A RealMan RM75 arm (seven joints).
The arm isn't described. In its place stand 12 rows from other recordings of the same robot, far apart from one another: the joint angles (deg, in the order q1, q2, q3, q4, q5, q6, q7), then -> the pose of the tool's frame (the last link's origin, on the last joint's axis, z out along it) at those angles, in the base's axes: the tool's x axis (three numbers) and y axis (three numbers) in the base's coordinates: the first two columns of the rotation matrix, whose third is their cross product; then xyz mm.
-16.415 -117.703 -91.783 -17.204 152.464 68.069 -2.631 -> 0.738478 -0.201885 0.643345 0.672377 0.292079 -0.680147 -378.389 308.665 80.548
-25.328 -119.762 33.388 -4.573 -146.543 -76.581 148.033 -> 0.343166 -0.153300 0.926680 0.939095 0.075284 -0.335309 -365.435 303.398 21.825
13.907 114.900 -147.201 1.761 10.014 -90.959 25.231 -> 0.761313 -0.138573 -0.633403 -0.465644 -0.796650 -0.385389 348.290 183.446 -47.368
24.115 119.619 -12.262 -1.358 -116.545 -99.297 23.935 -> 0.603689 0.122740 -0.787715 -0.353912 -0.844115 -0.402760 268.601 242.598 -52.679
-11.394 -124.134 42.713 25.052 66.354 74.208 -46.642 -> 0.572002 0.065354 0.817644 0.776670 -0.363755 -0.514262 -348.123 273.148 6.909
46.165 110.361 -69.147 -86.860 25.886 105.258 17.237 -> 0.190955 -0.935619 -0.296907 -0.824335 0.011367 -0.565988 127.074 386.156 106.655
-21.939 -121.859 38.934 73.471 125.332 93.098 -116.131 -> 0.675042 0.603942 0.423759 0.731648 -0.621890 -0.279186 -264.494 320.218 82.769
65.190 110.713 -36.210 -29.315 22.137 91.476 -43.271 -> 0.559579 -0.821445 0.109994 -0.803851 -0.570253 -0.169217 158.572 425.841 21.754
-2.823 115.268 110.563 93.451 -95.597 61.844 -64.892 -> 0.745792 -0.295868 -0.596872 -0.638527 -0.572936 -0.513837 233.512 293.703 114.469
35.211 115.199 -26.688 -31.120 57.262 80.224 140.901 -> 0.146734 0.855772 0.496108 0.953141 0.011818 -0.302295 289.692 365.466 25.498
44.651 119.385 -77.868 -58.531 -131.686 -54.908 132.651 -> 0.894072 -0.405042 -0.191252 -0.445306 -0.757659 -0.477132 123.679 435.148 -29.623
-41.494 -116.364 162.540 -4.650 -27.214 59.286 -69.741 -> 0.573655 0.559271 0.598445 0.794827 -0.556615 -0.241723 -292.564 365.637 -61.571
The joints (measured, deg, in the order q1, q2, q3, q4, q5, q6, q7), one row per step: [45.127, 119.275, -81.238, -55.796, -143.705, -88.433, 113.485]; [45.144, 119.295, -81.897, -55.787, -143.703, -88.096, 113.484]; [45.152, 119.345, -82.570, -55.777, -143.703, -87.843, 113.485]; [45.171, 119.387, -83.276, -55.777, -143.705, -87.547, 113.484]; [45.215, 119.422, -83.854, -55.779, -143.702, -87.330, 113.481]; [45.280, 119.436, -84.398, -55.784, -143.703, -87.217, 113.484]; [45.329, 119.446, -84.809, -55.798, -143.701, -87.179, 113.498]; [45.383, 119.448, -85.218, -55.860, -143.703, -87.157, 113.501]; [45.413, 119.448, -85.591, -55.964, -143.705, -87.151, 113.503]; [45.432, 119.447, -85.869, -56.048, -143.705, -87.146, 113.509]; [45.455, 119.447, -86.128, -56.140, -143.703, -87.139, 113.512]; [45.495, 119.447, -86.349, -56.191, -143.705, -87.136, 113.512]
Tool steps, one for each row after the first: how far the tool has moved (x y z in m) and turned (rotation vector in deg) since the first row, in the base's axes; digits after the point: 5 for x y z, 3 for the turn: [-0.00026, -0.00026, -0.00150, -0.129, -0.310, 0.471]; [-0.00051, -0.00089, -0.00320, -0.362, -0.629, 0.905]; [-0.00084, -0.00140, -0.00491, -0.568, -0.959, 1.397]; [-0.00129, -0.00181, -0.00630, -0.762, -1.229, 1.821]; [-0.00174, -0.00227, -0.00744, -1.005, -1.523, 2.204]; [-0.00208, -0.00272, -0.00827, -1.220, -1.752, 2.471]; [-0.00258, -0.00309, -0.00897, -1.426, -1.981, 2.788]; [-0.00309, -0.00345, -0.00953, -1.606, -2.181, 3.094]; [-0.00346, -0.00371, -0.00993, -1.734, -2.328, 3.320]; [-0.00391, -0.00392, -0.01030, -1.849, -2.457, 3.550]; [-0.00430, -0.00409, -0.01064, -1.960, -2.579, 3.745]
